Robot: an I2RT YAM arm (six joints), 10 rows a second.
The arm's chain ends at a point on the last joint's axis. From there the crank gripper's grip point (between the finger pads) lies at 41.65 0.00 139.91 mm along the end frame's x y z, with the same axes.
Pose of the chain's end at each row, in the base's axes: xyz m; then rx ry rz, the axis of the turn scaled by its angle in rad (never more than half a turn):
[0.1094, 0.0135, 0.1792, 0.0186, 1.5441, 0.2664]
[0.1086, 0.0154, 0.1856, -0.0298, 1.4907, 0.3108]
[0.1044, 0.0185, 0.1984, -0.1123, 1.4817, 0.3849]
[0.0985, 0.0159, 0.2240, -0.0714, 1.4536, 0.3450]
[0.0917, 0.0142, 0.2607, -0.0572, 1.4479, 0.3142]
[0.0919, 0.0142, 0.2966, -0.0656, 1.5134, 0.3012]
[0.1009, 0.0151, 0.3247, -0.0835, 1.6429, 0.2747]
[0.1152, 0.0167, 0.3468, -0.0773, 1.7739, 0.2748]
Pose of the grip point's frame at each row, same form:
[0.2477, 0.0428, 0.1428, 0.0186, 1.5441, 0.2664]
[0.2469, 0.0525, 0.1569, -0.0298, 1.4907, 0.3108]
[0.2386, 0.0690, 0.1710, -0.1123, 1.4817, 0.3849]
[0.2359, 0.0594, 0.2006, -0.0714, 1.4536, 0.3450]
[0.2305, 0.0533, 0.2379, -0.0572, 1.4479, 0.3142]
[0.2290, 0.0526, 0.2643, -0.0656, 1.5134, 0.3012]
[0.2329, 0.0515, 0.2741, -0.0835, 1.6429, 0.2747]
[0.2395, 0.0525, 0.2791, -0.0773, 1.7739, 0.2748]

